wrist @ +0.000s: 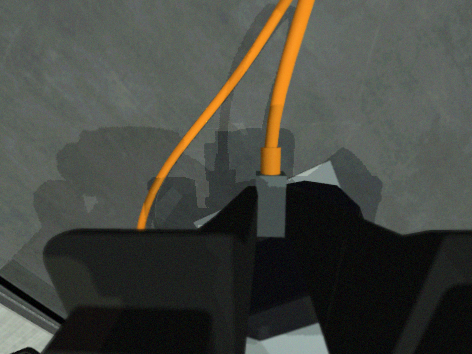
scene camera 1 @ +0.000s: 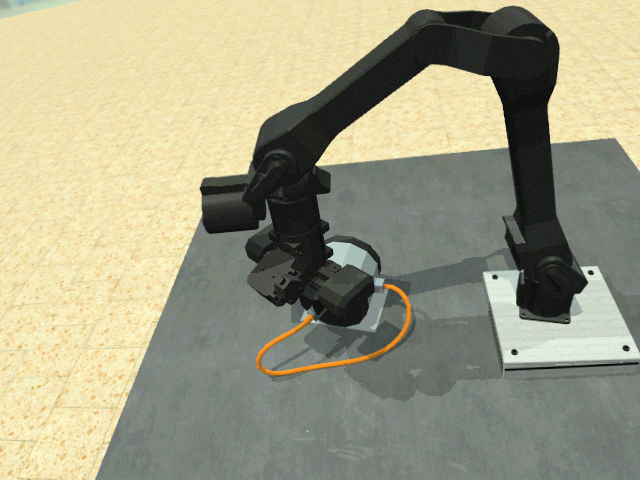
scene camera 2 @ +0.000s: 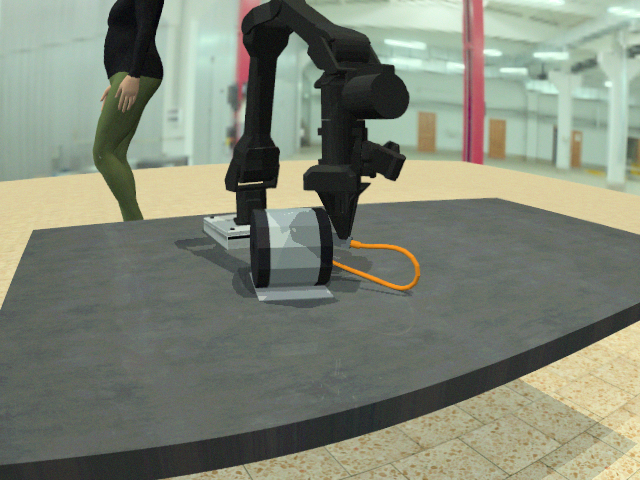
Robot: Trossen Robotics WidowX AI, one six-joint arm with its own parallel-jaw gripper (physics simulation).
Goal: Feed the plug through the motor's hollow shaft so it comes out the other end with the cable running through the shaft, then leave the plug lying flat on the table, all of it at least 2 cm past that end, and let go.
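Places are measured from the arm's base along level axes (x right, y ahead, z up), in metres.
Where they show: gripper, fingertip midpoint: (wrist: 270,195) (scene camera 1: 315,309) (scene camera 2: 344,237); arm's base, origin of the base link: (scene camera 1: 543,304).
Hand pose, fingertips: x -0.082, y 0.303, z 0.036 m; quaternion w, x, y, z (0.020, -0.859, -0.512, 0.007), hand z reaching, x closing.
Each offset is from my fingertips to the centre of the thing. "spot": to the spot under its first point. Level surfaces: height alone.
The motor @(dx +0.071, dy -0.019, dz -0.015 m) (scene camera 1: 356,254) (scene camera 2: 294,248) is a light grey drum with black end rings, lying on its side on a pale foot plate. My gripper (scene camera 1: 313,310) (scene camera 2: 346,236) (wrist: 270,195) points down beside one end of the motor, shut on the grey plug @(dx +0.005, dy -0.003, dz -0.004 m) (wrist: 271,200). The plug is above the table, with its cable end facing away from the motor. Its front end is dark or hidden, so I cannot tell whether it touches the shaft opening. The orange cable (scene camera 1: 409,310) (scene camera 2: 417,266) (wrist: 205,117) loops from the plug back to a small grey block @(spot: dx +0.064, dy -0.078, dz -0.006 m) (scene camera 1: 379,284) on the motor's side.
The arm's white base plate (scene camera 1: 563,346) (scene camera 2: 217,235) is bolted to the dark table @(dz -0.066 m) (scene camera 1: 217,413) (scene camera 2: 155,361). The cable loop bulges out beside the motor, low over the table. The table's edge lies beyond the gripper on the left in scene camera 1.
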